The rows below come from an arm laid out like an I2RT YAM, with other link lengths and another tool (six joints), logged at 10 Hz.
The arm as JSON. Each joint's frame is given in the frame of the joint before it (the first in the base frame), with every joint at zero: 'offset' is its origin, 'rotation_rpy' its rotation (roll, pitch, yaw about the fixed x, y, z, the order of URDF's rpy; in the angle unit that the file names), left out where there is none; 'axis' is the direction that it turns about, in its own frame. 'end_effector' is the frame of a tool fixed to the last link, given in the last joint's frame.
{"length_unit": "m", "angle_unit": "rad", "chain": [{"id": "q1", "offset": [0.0, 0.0, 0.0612], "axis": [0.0, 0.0, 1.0]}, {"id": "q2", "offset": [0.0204, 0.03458, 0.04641], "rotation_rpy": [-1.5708, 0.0, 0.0], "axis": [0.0, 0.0, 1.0]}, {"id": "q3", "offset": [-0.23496, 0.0, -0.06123], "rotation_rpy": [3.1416, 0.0, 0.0], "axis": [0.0, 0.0, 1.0]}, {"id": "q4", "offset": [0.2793, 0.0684, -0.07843], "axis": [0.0, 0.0, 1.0]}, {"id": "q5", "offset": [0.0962, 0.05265, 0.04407], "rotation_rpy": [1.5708, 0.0, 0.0], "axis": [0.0, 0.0, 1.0]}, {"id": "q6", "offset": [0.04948, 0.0, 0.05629], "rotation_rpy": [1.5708, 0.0, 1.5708], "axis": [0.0, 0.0, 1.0]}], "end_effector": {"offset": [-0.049, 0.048, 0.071], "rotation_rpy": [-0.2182, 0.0, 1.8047]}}
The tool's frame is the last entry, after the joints.
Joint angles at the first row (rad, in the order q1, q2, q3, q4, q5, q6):
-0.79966 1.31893 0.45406 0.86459 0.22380 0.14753
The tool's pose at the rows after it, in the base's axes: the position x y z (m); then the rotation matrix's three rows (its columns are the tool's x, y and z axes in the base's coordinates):
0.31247 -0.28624 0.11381; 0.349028 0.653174 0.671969; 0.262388 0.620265 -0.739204; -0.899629 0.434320 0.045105
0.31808 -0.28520 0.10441; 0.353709 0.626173 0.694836; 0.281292 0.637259 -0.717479; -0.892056 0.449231 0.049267
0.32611 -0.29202 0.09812; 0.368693 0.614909 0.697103; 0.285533 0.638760 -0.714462; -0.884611 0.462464 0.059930
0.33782 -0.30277 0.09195; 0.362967 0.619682 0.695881; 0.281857 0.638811 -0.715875; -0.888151 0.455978 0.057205
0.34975 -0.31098 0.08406; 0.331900 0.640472 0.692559; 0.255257 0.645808 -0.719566; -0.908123 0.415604 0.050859
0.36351 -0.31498 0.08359; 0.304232 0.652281 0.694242; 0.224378 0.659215 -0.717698; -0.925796 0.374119 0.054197
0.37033 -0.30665 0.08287; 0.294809 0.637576 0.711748; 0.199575 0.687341 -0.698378; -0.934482 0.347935 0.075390
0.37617 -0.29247 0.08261; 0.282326 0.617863 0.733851; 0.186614 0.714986 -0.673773; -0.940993 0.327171 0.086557
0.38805 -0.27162 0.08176; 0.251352 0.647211 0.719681; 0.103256 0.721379 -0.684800; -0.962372 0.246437 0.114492
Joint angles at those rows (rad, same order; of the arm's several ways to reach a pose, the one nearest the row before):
-0.84290 1.34568 0.46472 0.83007 0.18631 0.22482
-0.84265 1.40950 0.46863 0.89111 0.15339 0.24023
-0.84184 1.49623 0.50266 0.95148 0.14892 0.25584
-0.83518 1.58878 0.56598 0.97939 0.15819 0.24865
-0.81705 1.66954 0.62357 1.00494 0.18560 0.20392
-0.79082 1.71923 0.67723 1.01327 0.21325 0.15887
-0.76582 1.73543 0.67002 1.06365 0.21437 0.13046
-0.73366 1.72841 0.64819 1.09422 0.21499 0.10809
-0.64473 1.74010 0.62540 1.17643 0.32689 0.01532

